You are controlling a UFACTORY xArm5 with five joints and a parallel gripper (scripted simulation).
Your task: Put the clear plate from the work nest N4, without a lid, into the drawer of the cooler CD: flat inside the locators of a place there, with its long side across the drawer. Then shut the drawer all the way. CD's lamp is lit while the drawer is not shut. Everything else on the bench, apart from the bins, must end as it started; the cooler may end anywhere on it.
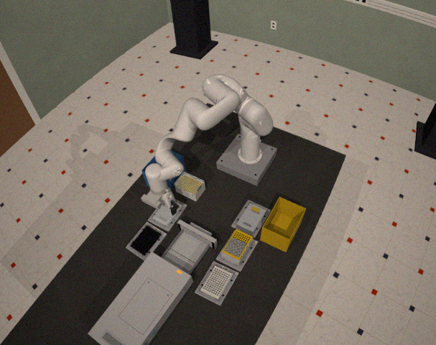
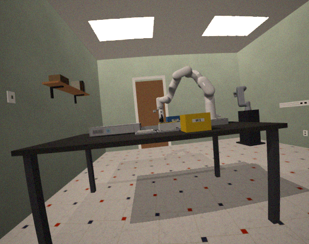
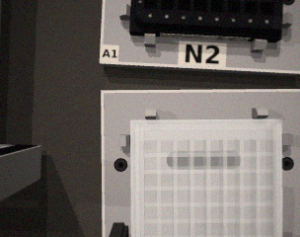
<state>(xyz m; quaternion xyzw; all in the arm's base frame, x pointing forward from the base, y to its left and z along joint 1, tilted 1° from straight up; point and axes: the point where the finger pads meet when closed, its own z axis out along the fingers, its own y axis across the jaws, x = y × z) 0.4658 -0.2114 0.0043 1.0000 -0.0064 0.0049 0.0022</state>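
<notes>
The clear plate lies 30 mm below my hand. The rest, counted from my hand: drawer: 190 mm to the left, 150 mm ahead, 10 mm below; black plate: 170 mm ahead, 30 mm below, 10 mm to the right; blue bin: 180 mm behind, 120 mm to the right, 10 mm below.
</notes>
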